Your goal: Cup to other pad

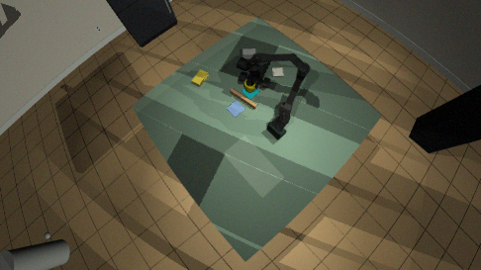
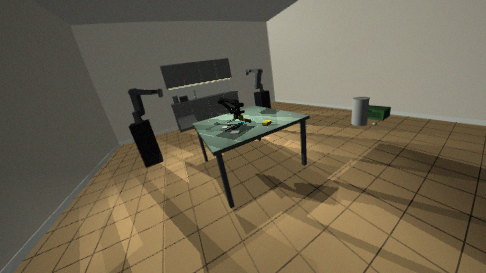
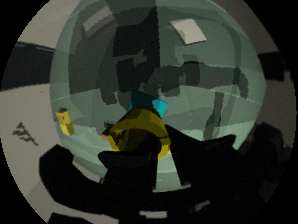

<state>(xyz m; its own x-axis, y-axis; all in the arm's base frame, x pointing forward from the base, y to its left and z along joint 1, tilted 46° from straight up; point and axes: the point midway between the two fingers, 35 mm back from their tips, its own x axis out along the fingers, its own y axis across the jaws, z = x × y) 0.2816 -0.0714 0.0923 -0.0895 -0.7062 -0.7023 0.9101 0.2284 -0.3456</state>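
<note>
Now: the teal pad 8 cm below my gripper tip, 3 cm ahead of it and 1 cm to the left of it. The rest, counted from my gripper tip: blue pad (17 cm to the left, 8 cm below, 1 cm ahead); then yellow cup (2 cm ahead, 1 cm to the left); then flat wooden bar (9 cm to the left, 7 cm below, 2 cm ahead).
</note>
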